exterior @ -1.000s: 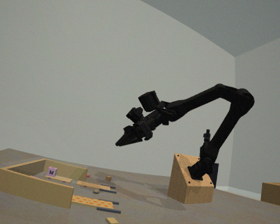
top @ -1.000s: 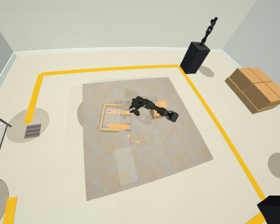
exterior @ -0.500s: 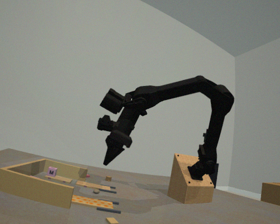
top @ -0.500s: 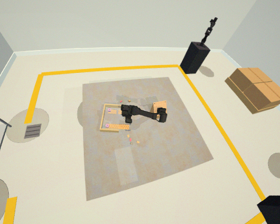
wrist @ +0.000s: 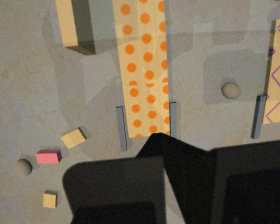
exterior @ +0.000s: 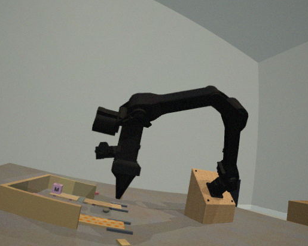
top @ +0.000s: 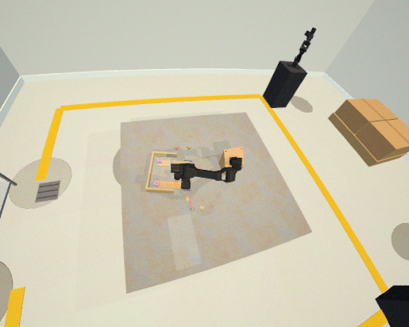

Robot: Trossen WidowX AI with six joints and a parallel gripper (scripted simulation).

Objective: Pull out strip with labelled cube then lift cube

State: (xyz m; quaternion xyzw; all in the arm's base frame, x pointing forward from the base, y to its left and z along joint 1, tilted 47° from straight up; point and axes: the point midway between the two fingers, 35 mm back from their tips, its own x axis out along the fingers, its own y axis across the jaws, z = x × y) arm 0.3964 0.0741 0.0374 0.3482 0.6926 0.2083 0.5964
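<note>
Right now my gripper tip is 9 cm short of the orange dotted strip, 7 cm above it and 2 cm to the left of it.
</note>
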